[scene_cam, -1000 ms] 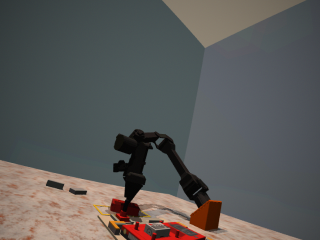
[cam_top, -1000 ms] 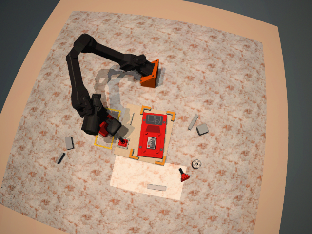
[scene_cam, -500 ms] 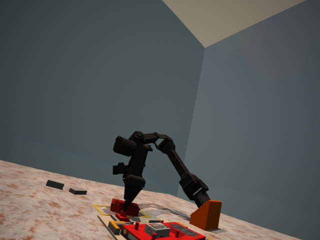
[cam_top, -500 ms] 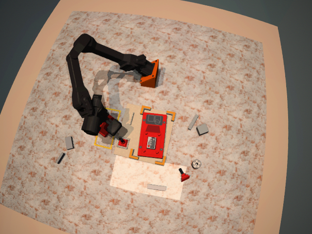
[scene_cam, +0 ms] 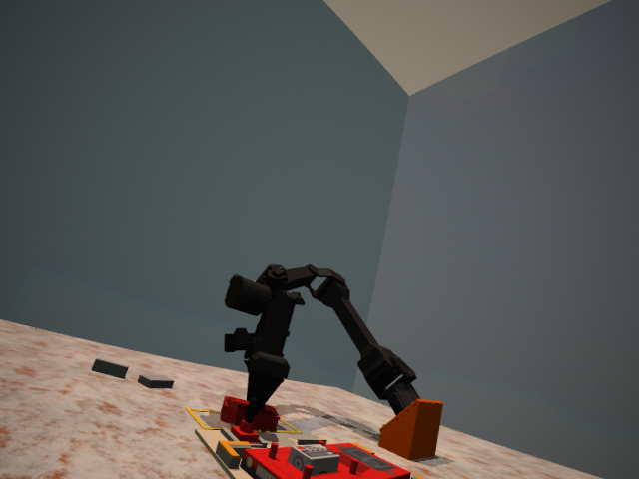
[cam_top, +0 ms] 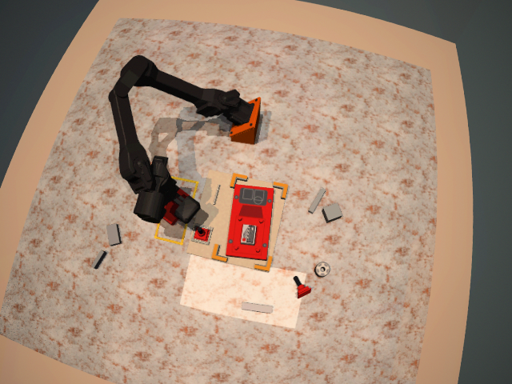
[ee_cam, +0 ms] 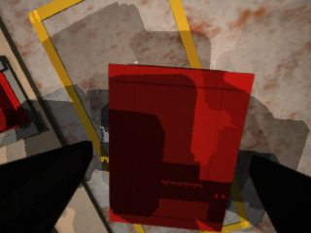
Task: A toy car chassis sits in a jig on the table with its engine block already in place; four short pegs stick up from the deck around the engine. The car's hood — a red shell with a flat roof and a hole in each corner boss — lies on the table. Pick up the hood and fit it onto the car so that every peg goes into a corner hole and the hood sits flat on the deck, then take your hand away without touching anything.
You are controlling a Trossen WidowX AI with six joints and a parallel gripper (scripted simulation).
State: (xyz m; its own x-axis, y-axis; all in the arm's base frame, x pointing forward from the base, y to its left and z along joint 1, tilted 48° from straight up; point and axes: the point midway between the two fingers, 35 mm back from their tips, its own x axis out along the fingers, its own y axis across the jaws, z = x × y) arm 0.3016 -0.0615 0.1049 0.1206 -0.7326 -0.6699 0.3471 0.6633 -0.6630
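My gripper tip is now 10 mm above the red hood. Also, from my gripper tip: grey engine block 230 mm to the left, 20 mm ahead.
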